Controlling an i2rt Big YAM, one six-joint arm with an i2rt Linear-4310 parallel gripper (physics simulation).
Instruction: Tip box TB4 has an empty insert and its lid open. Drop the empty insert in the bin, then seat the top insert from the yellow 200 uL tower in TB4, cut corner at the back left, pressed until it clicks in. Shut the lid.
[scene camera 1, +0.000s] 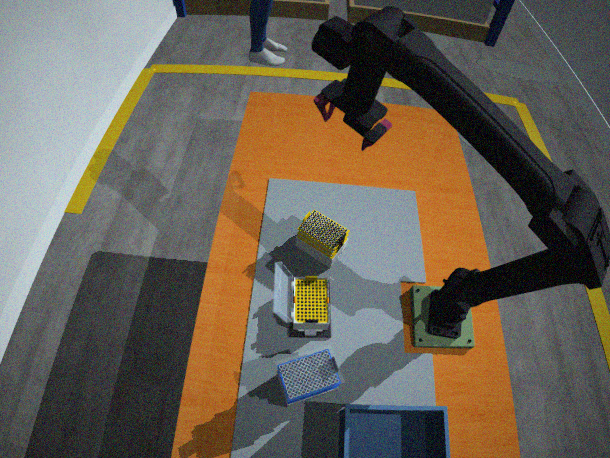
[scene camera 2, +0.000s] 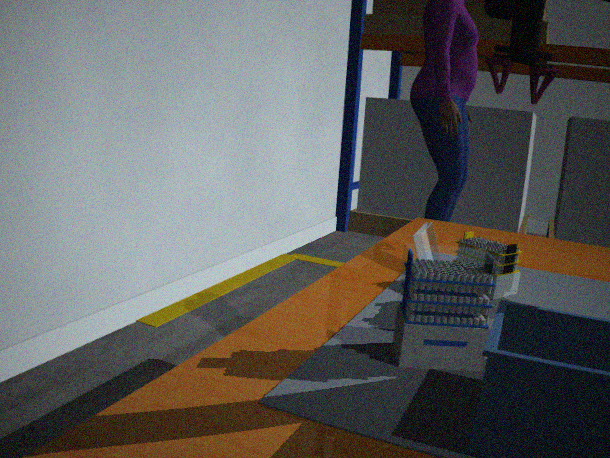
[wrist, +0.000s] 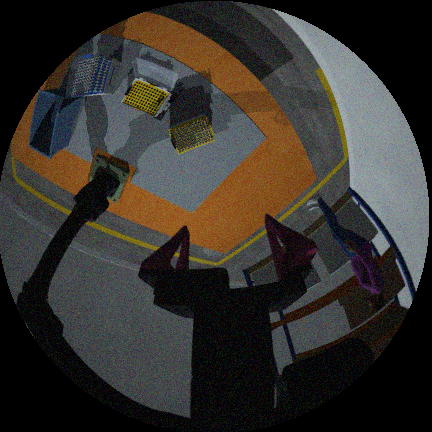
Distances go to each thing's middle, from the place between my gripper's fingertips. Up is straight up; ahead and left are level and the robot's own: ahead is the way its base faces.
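My hand: 7 cm short of the clear lid (scene camera 1: 283, 280), 24 cm to the right of it, 28 cm above it. Blue bin (scene camera 2: 539, 382): a good way behind my hand, far to the left of it, well below it.
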